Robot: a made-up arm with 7 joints.
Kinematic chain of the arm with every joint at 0, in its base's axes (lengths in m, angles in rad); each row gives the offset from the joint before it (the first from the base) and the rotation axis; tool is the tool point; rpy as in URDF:
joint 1: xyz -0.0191 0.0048 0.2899 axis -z
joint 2: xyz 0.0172 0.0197 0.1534 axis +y
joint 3: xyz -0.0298 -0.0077 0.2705 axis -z
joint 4: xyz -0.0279 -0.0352 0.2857 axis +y
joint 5: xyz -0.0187 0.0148 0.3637 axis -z
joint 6: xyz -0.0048 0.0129 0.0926 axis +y
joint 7: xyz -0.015 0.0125 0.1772 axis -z
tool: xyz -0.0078 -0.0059 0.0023 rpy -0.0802 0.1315 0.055
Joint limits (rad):
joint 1: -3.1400..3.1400
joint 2: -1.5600..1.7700
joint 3: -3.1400..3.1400
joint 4: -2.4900..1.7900
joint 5: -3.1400..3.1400
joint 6: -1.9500..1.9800
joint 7: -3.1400..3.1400
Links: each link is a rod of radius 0.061 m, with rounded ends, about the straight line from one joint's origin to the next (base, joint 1, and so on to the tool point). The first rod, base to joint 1, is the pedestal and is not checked.
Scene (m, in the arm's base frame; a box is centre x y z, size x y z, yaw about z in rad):
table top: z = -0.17
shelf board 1: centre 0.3 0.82 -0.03 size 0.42 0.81 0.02 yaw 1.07
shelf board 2: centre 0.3 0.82 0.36 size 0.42 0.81 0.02 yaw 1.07
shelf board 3: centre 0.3 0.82 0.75 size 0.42 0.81 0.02 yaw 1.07
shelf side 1: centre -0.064 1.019 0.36 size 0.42 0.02 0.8 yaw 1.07
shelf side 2: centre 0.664 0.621 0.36 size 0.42 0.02 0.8 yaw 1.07
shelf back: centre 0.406 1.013 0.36 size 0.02 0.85 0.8 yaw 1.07
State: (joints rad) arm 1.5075 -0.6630 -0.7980 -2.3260 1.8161 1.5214 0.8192
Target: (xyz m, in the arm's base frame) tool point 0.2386 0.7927 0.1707
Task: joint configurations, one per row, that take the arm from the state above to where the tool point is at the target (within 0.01 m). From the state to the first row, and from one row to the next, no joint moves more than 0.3 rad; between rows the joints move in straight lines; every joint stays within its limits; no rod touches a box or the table.
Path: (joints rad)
1: 1.2488 -0.4937 -0.5267 -2.3588 1.8607 1.3833 0.7064
2: 0.9901 -0.3245 -0.2554 -2.3916 1.9054 1.2451 0.5935
3: 0.7314 -0.1552 0.0159 -2.4244 1.9500 1.1070 0.4807
4: 0.4727 0.0141 0.2872 -2.4572 1.9947 0.9688 0.3678
5: 0.2140 0.1833 0.5585 -2.4900 2.0393 0.8307 0.2550
6: 0.1554 0.4401 0.8438 -2.4436 1.9843 0.7751 0.3470
7: 0.0969 0.6968 1.1291 -2.3972 1.9293 0.7195 0.4391
8: 0.0384 0.9536 1.4144 -2.3508 1.8744 0.6639 0.5312
9: -0.0201 1.2103 1.6996 -2.3044 1.8194 0.6083 0.6232
10: -0.0786 1.4670 1.9849 -2.2580 1.7644 0.5527 0.7153
11: -0.1372 1.7238 2.2702 -2.2116 1.7095 0.4971 0.8073
12: -0.2158 1.7392 2.1818 -2.0006 1.6930 0.5060 0.8109
13: -0.2945 1.7546 2.0934 -1.7896 1.6766 0.5150 0.8144
14: -0.3732 1.7700 2.0050 -1.5786 1.6602 0.5239 0.8180

